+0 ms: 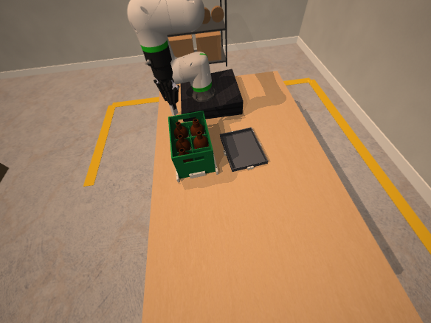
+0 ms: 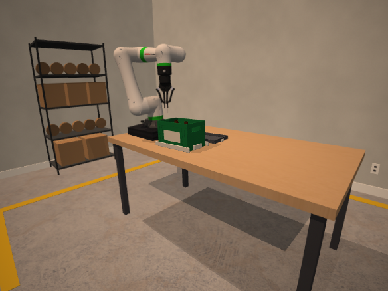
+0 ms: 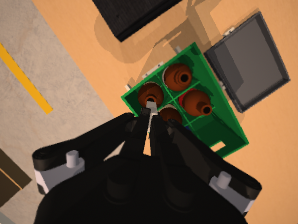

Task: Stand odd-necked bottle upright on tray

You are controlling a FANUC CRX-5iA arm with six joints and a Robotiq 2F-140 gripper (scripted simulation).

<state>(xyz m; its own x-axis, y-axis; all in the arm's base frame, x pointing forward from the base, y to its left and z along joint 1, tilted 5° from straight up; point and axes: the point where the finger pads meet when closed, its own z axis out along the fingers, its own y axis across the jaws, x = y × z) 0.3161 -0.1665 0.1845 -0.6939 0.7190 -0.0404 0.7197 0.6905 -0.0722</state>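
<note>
Now: the glass bottle 170 mm below my hand and 90 mm to the left of it. Round my hand: dark grey tray (310 mm to the left, 240 mm below, 120 mm ahead); then green crate (170 mm below, 90 mm ahead, 40 mm to the left).
</note>
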